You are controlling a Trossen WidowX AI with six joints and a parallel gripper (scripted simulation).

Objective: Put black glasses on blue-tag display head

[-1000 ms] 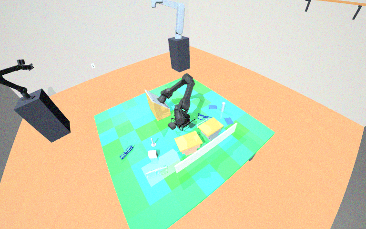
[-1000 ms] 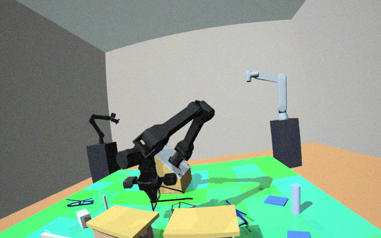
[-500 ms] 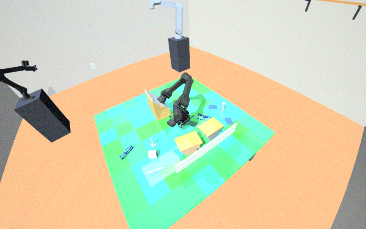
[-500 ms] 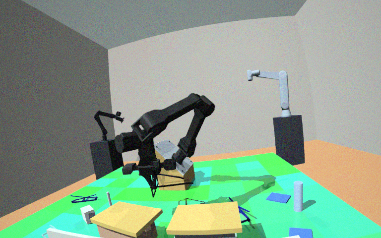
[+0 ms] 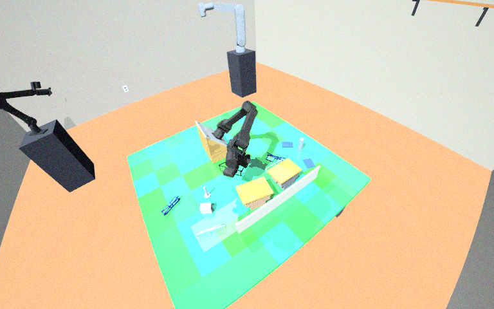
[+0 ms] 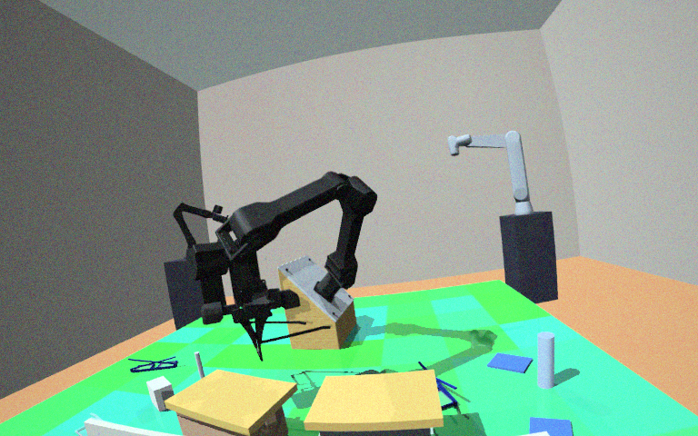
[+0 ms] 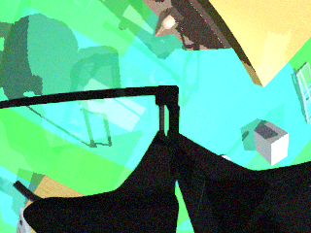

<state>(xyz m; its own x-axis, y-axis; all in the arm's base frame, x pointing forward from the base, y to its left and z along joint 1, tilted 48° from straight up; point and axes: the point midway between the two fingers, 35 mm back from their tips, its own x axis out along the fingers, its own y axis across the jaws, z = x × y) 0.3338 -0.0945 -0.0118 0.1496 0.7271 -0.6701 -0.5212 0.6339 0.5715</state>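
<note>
The white cube is 24 cm to the right of my gripper tip, 10 cm below it and 3 cm ahead of it. Round my gripper tip: long white panel (27 cm ahead, 12 cm to the left, 7 cm below).
</note>
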